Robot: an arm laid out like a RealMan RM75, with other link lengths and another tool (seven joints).
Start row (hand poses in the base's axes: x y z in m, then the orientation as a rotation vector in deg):
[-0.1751 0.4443 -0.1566 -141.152 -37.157 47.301]
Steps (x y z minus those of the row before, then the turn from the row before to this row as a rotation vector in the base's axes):
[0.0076 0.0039 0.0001 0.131 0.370 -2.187]
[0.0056 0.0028 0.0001 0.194 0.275 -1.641]
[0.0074 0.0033 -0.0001 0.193 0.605 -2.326]
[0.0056 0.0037 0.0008 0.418 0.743 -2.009]
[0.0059 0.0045 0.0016 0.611 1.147 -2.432]
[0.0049 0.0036 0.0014 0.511 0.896 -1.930]
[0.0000 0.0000 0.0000 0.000 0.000 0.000]
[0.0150 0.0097 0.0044 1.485 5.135 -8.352]
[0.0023 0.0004 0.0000 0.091 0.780 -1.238]
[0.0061 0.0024 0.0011 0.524 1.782 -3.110]
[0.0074 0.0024 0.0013 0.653 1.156 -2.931]
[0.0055 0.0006 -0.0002 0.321 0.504 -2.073]
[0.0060 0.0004 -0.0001 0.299 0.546 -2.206]
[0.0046 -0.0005 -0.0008 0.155 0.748 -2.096]
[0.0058 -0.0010 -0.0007 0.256 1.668 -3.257]
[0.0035 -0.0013 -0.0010 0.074 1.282 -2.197]
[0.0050 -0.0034 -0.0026 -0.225 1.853 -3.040]
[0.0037 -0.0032 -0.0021 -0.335 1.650 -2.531]
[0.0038 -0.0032 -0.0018 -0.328 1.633 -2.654]
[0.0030 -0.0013 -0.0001 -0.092 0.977 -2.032]
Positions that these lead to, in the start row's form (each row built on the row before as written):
[-0.1675 0.4482 -0.1565 -141.088 -34.259 46.831]
[-0.1619 0.4510 -0.1564 -140.926 -32.120 46.421]
[-0.1545 0.4543 -0.1565 -140.613 -29.001 46.122]
[-0.1489 0.4580 -0.1557 -139.958 -26.313 46.002]
[-0.1430 0.4625 -0.1541 -138.894 -23.024 46.088]
[-0.1381 0.4661 -0.1527 -137.995 -20.450 46.113]
[-0.1381 0.4661 -0.1527 -137.995 -20.450 46.113]
[-0.1231 0.4758 -0.1483 -133.758 -8.803 47.755]
[-0.1208 0.4762 -0.1483 -133.184 -7.049 48.024]
[-0.1147 0.4786 -0.1472 -131.483 -2.868 48.391]
[-0.1073 0.4810 -0.1459 -129.886 0.728 48.071]
[-0.1018 0.4816 -0.1461 -128.982 3.161 47.499]
[-0.0958 0.4820 -0.1462 -128.023 5.751 46.897]
[-0.0912 0.4815 -0.1470 -127.111 8.357 46.587]
[-0.0854 0.4805 -0.1477 -125.418 12.607 46.641]
[-0.0819 0.4792 -0.1487 -124.260 15.569 46.834]
[-0.0769 0.4758 -0.1513 -122.858 19.828 47.165]
[-0.0732 0.4726 -0.1534 -121.720 23.475 47.526]
[-0.0694 0.4694 -0.1552 -120.467 27.214 47.770]
[-0.0664 0.4681 -0.1553 -119.407 29.832 47.653]

